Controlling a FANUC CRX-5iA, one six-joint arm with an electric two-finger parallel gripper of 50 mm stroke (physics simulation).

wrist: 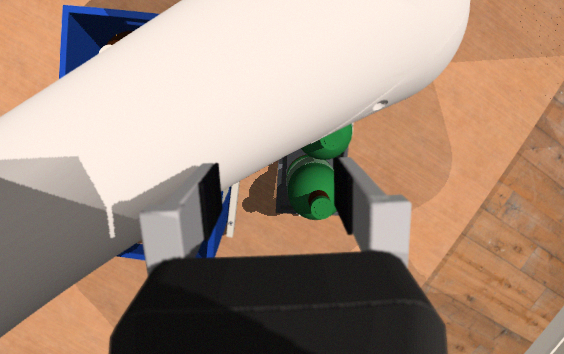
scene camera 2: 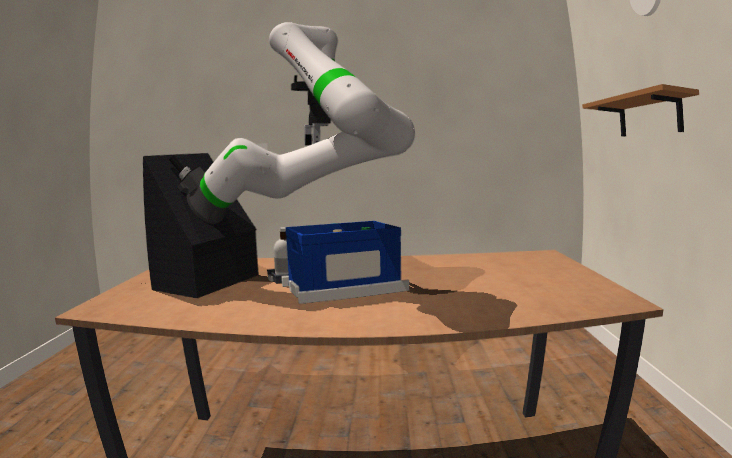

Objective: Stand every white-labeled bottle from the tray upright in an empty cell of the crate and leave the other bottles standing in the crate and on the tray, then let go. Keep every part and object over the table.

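Places are measured from the arm's base along level axes (x left, y back, z up), in millimetres.
Pixels of known places: gripper, between the fingertips: (wrist: 277, 184); arm's base, origin of its link: (scene camera 2: 204, 204).
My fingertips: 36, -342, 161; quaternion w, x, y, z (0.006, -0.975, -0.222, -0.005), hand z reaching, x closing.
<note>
Ahead of a thing's pixels: the offset from my fingertips to its top centre, as dx, dy, dz. Level surfaces: height alone.
The blue crate @(-62, -46, -236) (scene camera 2: 307, 270) (wrist: 65, 45) stands on the table. A beige cap @(-90, -66, -248) (scene camera 2: 337, 230) and a green cap @(-60, -149, -248) (scene camera 2: 366, 228) show at its rim. In the wrist view a brown bottle @(-195, +0, -248) (wrist: 119, 38) is partly visible inside. The dark tray (scene camera 2: 272, 274) (wrist: 281, 192) is beside the crate, mostly hidden. Two green bottles @(+86, -66, -251) (wrist: 312, 185) @(+62, +12, -251) (wrist: 336, 144) stand on it in the wrist view. A pale bottle @(+31, +95, -251) (scene camera 2: 280, 256) with a dark neck stands at the tray in the scene view; its label cannot be made out. My gripper (scene camera 2: 312, 137) (wrist: 277, 184) is open and empty, high above the tray area.
The white arm link (scene camera 2: 307, 167) (wrist: 250, 75) crosses above the crate and hides much of crate and tray in the wrist view. A light rail (scene camera 2: 350, 290) (wrist: 232, 210) edges the crate's base. The black robot stand (scene camera 2: 226, 264) is at the left of the table @(dz -411) (scene camera 2: 539, 302).
</note>
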